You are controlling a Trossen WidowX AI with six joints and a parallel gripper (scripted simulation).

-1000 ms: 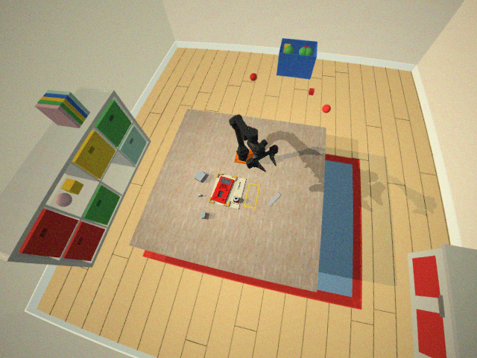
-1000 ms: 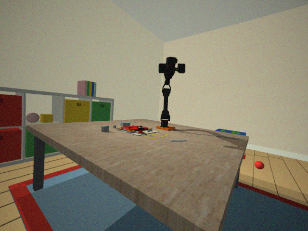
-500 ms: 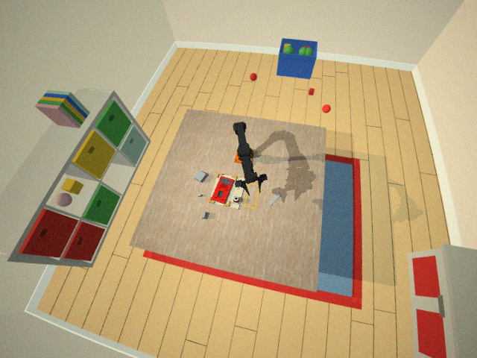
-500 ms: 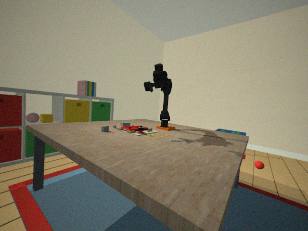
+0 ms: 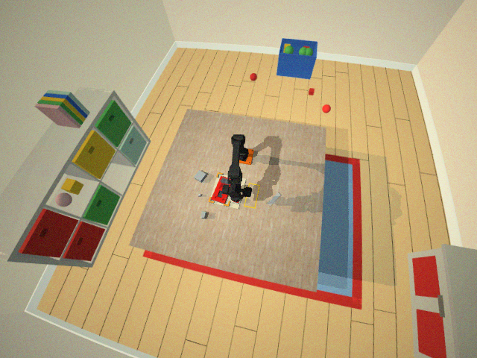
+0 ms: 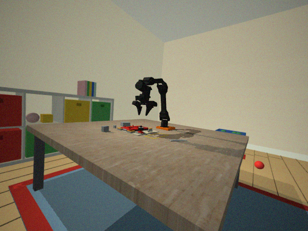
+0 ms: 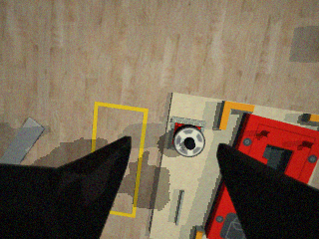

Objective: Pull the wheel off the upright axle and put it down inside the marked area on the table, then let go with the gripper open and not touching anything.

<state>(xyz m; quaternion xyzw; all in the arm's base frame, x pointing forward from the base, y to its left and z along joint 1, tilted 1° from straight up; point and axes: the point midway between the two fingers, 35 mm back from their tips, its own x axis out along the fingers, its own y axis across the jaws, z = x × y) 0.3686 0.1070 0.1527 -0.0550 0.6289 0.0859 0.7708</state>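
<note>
Right now my gripper tip is 20 mm past the dark wheel, 30 mm to the left of it and 100 mm above it. Round my gripper tip: flat grey bar (120 mm behind, 230 mm to the left, 140 mm below).
</note>
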